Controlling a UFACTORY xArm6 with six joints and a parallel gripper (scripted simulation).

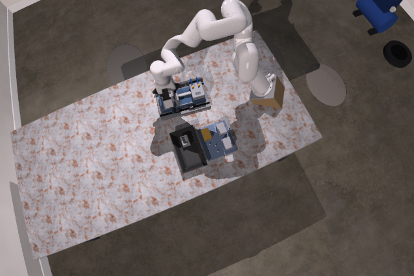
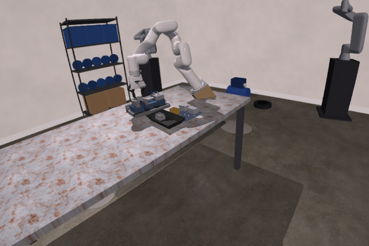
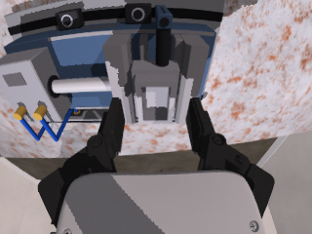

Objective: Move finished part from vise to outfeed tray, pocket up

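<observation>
Right now the vise rod is 8 cm behind my hand, 3 cm to the left of it and 6 cm below it. The rest, counted from my hand: blue fixture plate (6 cm behind, 34 cm to the left, 13 cm below); yellow block (3 cm behind, 29 cm to the left, 11 cm below).
</observation>
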